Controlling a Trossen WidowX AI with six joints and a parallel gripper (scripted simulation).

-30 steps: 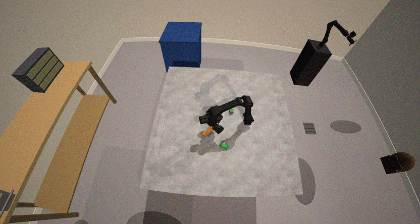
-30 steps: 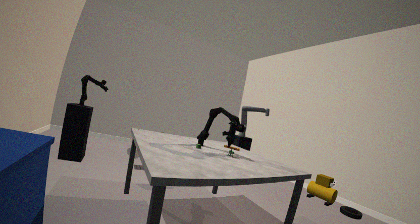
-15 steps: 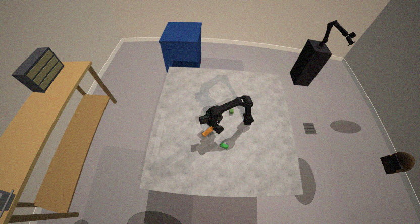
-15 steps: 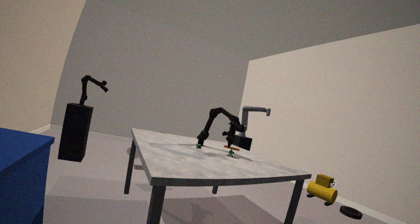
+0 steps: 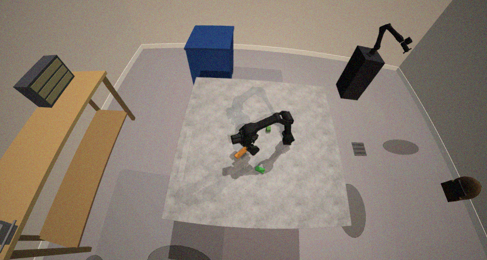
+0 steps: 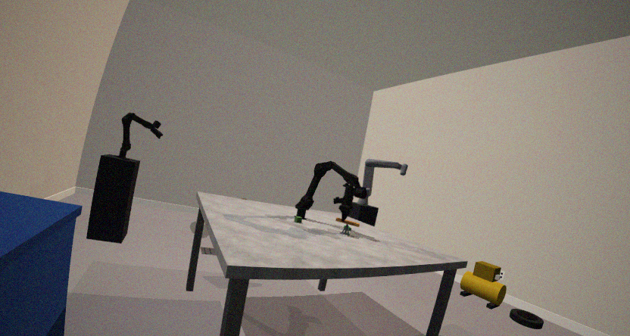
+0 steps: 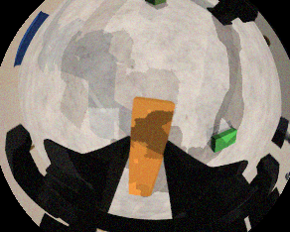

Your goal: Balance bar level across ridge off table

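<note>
My gripper tip is now 20 mm to the right of the orange bar and 20 mm short of it. Also, from my gripper tip: green cube: 210 mm to the right, 170 mm behind, 50 mm below.
</note>
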